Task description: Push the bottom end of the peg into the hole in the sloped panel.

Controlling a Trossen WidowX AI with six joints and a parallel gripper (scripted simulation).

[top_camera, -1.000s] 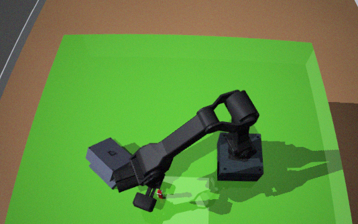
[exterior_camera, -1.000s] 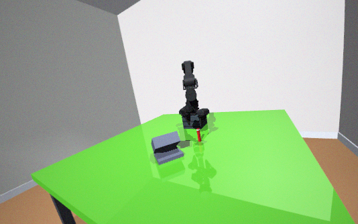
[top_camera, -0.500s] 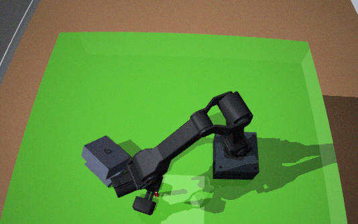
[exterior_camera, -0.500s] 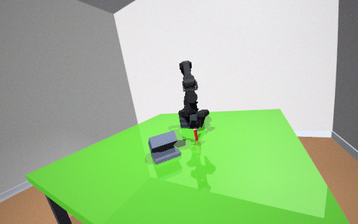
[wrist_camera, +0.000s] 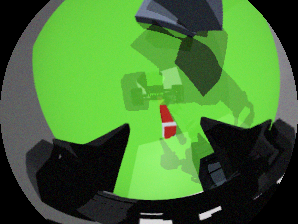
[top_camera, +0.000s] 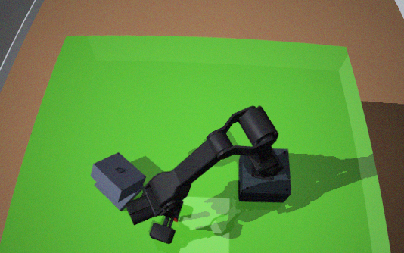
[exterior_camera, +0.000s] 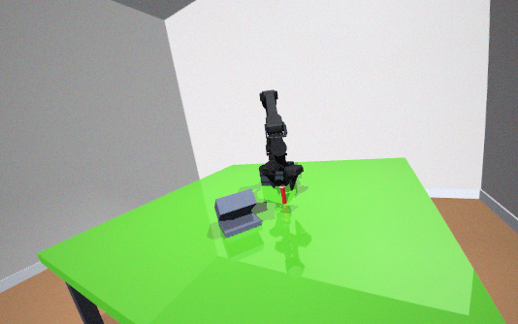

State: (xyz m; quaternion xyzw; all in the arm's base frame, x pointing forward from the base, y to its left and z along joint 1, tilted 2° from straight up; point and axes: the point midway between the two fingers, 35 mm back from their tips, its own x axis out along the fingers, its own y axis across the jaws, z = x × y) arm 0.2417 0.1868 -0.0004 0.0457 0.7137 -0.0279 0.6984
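The red peg is 1 cm below my gripper tip. The rest, counted from my gripper tip: grey sloped panel (20 cm ahead, 8 cm to the right, 1 cm above).
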